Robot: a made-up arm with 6 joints. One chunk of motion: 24 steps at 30 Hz.
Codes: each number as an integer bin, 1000 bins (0 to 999) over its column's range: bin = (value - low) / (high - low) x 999, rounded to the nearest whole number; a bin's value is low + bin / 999 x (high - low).
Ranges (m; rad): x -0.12..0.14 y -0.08..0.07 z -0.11..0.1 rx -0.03..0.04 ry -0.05..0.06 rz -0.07..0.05
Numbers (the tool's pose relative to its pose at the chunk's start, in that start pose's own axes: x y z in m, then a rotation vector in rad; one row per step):
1: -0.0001 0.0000 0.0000 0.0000 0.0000 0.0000
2: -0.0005 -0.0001 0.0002 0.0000 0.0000 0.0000
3: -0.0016 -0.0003 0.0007 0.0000 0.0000 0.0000
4: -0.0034 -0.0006 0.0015 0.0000 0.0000 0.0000
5: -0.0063 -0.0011 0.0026 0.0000 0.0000 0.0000
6: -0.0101 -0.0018 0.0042 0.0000 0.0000 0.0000
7: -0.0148 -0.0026 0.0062 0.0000 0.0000 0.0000
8: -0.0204 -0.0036 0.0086 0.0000 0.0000 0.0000
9: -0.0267 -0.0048 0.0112 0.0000 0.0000 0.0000
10: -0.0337 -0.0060 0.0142 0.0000 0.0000 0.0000
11: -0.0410 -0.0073 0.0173 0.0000 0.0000 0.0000
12: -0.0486 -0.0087 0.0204 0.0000 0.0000 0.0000
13: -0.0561 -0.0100 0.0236 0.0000 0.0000 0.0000
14: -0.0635 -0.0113 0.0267 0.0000 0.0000 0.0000
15: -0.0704 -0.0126 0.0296 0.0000 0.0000 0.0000
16: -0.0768 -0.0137 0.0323 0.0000 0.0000 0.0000
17: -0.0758 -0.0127 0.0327 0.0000 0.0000 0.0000
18: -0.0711 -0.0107 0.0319 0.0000 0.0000 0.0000
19: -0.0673 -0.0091 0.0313 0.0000 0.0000 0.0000
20: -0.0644 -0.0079 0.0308 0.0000 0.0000 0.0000
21: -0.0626 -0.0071 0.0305 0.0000 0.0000 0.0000
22: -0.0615 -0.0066 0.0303 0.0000 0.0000 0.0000
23: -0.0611 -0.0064 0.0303 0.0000 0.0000 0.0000
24: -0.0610 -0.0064 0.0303 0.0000 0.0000 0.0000
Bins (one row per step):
1: 461 533 523 428 454 583
2: 459 532 524 428 454 583
3: 455 531 527 428 454 583
4: 448 529 530 428 454 583
5: 437 525 536 428 454 583
6: 422 521 543 428 454 583
7: 404 515 553 428 454 583
8: 383 509 564 428 454 583
9: 358 501 577 428 454 583
10: 332 493 591 428 454 583
11: 304 484 606 428 454 583
12: 274 475 620 428 454 583
13: 246 466 636 428 454 583
14: 217 458 650 428 454 583
15: 191 449 664 428 454 583
16: 166 442 677 428 454 583
17: 170 448 679 428 454 583
18: 188 462 675 428 454 583
19: 202 472 672 428 454 583
20: 214 480 670 428 454 583
21: 221 486 668 428 454 583
22: 225 489 667 428 454 583
23: 226 490 667 428 454 583
24: 227 490 667 428 454 583

